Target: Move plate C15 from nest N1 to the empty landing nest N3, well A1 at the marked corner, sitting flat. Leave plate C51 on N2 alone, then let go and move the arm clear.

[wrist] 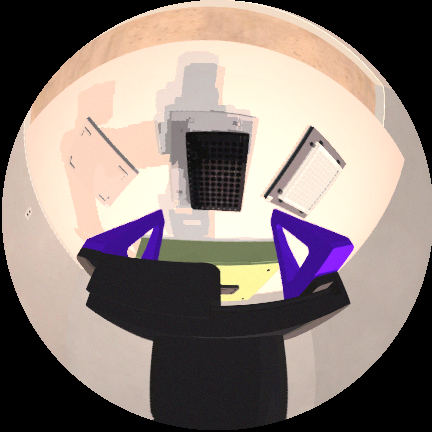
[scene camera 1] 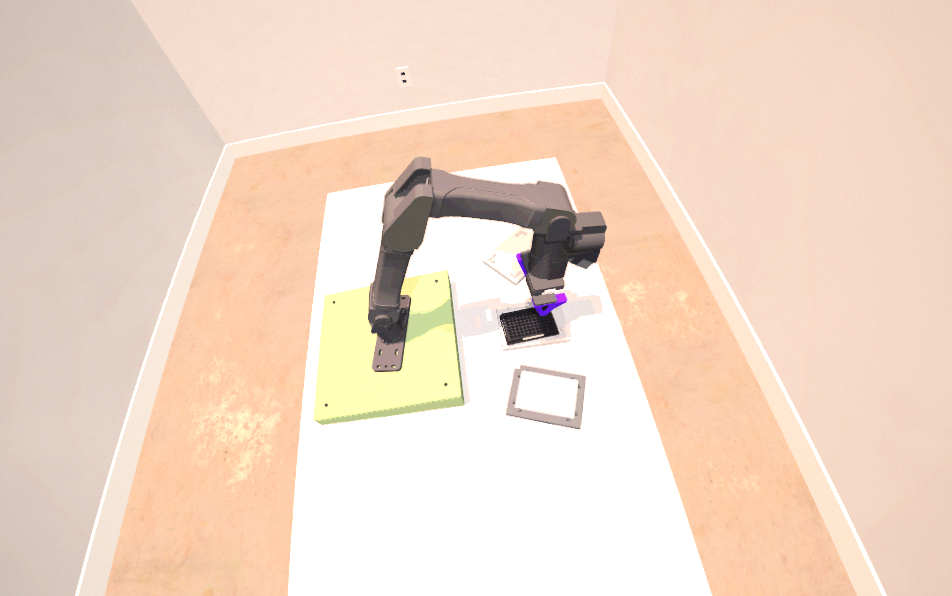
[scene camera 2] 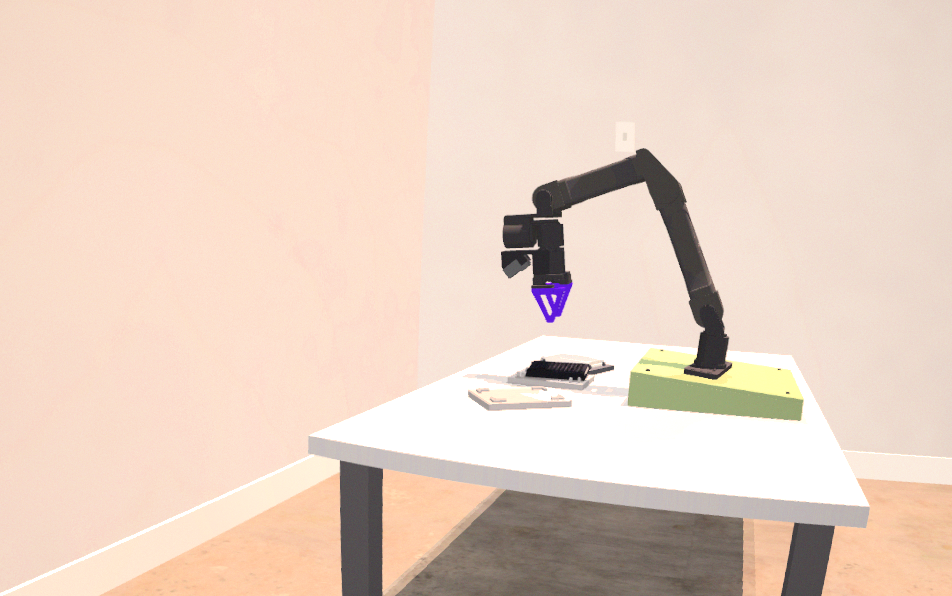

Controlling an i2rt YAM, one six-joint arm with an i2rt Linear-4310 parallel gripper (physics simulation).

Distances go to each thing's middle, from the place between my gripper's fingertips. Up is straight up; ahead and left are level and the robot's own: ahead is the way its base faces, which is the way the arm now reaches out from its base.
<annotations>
My hand is 11 cm above the black perforated plate (scene camera 1: 523,325), 1 cm to the left of it and 1 cm past it.
</annotations>
